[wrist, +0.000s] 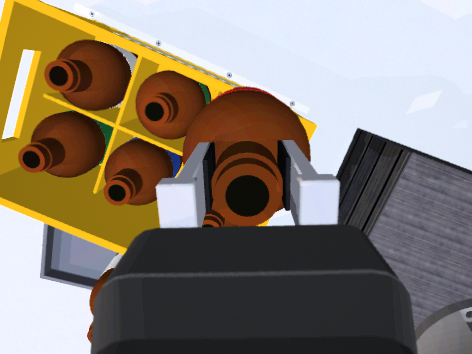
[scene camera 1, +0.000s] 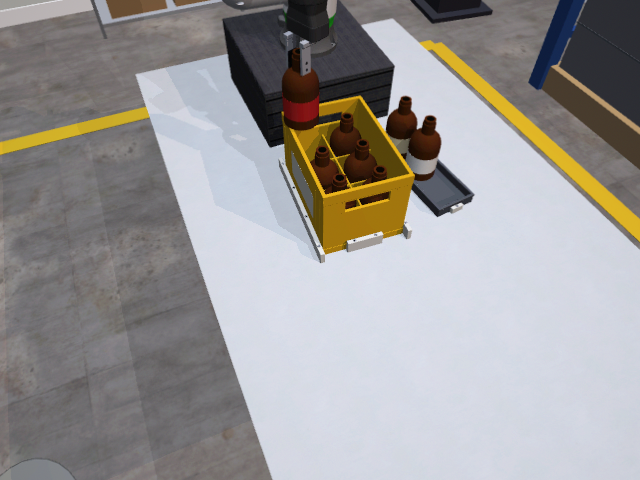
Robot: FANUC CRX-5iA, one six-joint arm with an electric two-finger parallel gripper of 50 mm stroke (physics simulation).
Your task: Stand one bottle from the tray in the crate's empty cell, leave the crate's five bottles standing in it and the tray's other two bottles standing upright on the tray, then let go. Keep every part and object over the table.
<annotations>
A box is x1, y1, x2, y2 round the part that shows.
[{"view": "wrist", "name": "my gripper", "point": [246, 163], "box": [90, 140, 417, 353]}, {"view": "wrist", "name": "red-labelled bottle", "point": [245, 123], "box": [182, 86, 310, 225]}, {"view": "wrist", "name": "white-labelled bottle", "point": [92, 75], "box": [44, 39, 138, 110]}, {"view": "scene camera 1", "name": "my gripper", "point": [298, 69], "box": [283, 0, 328, 75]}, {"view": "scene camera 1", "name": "cream-labelled bottle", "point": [402, 122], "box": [385, 96, 417, 159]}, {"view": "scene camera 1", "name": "white-labelled bottle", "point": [424, 146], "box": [405, 115, 441, 180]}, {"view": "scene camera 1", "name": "red-labelled bottle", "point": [300, 94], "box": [282, 48, 318, 130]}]
</annotations>
